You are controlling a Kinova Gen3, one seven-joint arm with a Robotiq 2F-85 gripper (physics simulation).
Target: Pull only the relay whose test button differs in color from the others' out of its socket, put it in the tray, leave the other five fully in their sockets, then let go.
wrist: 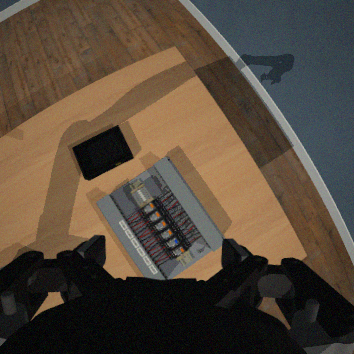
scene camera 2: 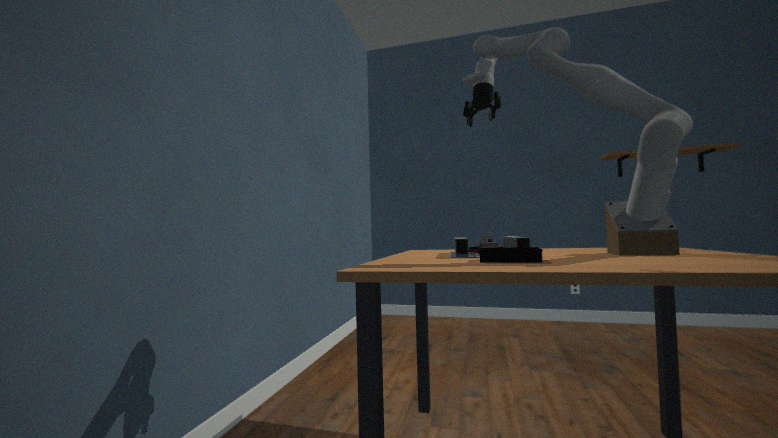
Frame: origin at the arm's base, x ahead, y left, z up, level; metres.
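Seen in the pictures: gripper, between the fingertips: [wrist: 163, 250] [scene camera 2: 480, 123]; arm's base, origin of its link: [scene camera 2: 642, 212].
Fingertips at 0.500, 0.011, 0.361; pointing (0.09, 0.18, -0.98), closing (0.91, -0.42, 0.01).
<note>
Offsets run from my fingertips to a thing's top centre, as dx, dy, dz. "spot": to the spot under its first point. Level surfaces: height alone.
My gripper [scene camera 2: 481, 120] [wrist: 163, 250] is open and empty, high above the table. In the wrist view a row of small relays runs diagonally across a grey panel [wrist: 189, 200]. Five show orange test buttons; one relay {+0.002, -0.058, -0.426} [wrist: 174, 243] shows a blue button. It is second from the row's lower right end, with an orange-button relay {+0.007, -0.087, -0.426} [wrist: 181, 251] below it and an orange-button relay {-0.004, -0.029, -0.426} [wrist: 168, 233] above it. All appear seated in the row, but socket depth is too small to tell. The black tray {-0.096, +0.273, -0.460} [scene camera 2: 510, 255] [wrist: 102, 152] lies beside the panel, at its upper left in the wrist view, and no relay shows in it.
Red and dark wires run along both sides of the relay row. Grey raised channels flank the panel, the left one bearing white labels {spot: -0.092, -0.030, -0.433} [wrist: 137, 246]. A beige block {-0.029, +0.102, -0.449} [wrist: 141, 194] sits at the row's upper end. The wooden table {dz -0.496} [scene camera 2: 577, 266] [wrist: 195, 115] carries panel and tray.
</note>
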